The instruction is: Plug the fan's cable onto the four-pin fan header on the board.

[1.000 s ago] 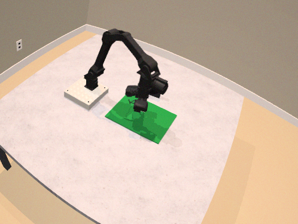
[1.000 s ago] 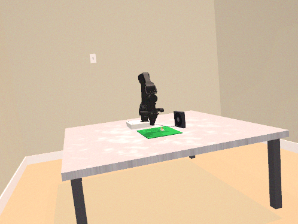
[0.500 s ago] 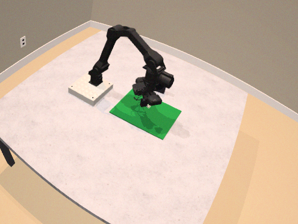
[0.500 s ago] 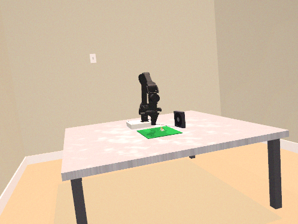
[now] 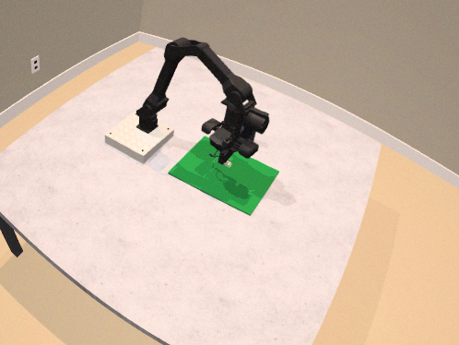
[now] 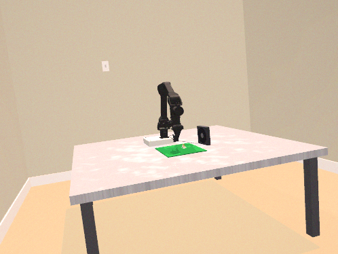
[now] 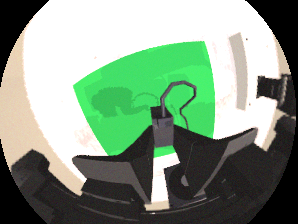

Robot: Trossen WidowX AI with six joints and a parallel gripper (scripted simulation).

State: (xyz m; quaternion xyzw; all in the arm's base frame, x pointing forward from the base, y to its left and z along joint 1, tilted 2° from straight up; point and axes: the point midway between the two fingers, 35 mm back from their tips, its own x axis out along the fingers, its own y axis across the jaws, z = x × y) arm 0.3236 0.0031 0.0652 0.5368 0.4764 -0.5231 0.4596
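Right now my gripper tip is 80 mm above the green board and 10 mm short of it. From my gripper tip the other things lie so: black fan: 190 mm to the left, 40 mm behind, 10 mm below; then dark fan plug: 10 mm to the right, 10 mm above.
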